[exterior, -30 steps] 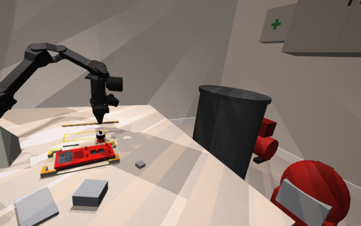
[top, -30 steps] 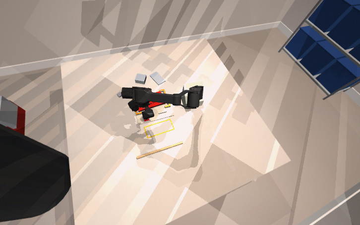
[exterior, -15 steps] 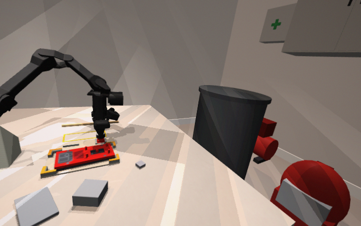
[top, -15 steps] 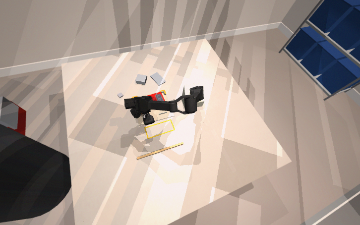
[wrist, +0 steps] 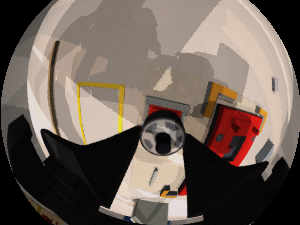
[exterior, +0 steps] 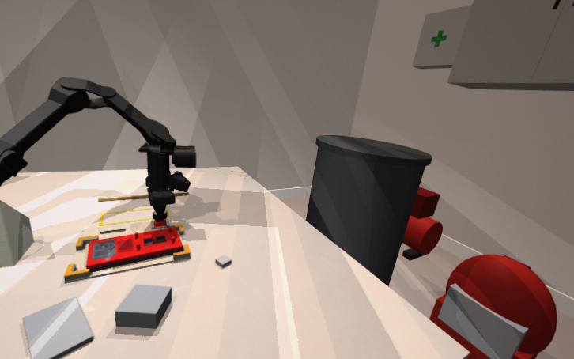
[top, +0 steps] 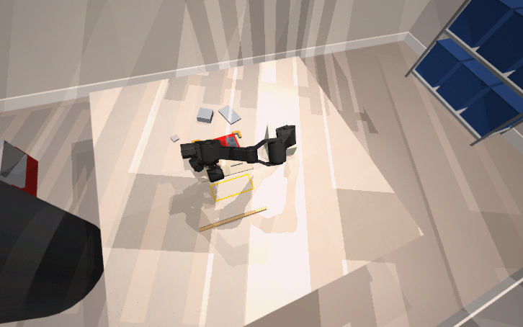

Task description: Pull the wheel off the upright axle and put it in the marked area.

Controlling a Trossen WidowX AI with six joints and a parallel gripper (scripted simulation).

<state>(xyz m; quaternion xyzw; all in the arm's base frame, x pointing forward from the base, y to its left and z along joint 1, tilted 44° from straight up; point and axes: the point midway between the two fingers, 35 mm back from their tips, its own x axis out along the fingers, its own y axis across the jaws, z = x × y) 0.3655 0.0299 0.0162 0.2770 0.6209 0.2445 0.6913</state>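
My gripper tip is 2 cm past the thin wooden stick, 24 cm to the right of it and 3 cm above it.
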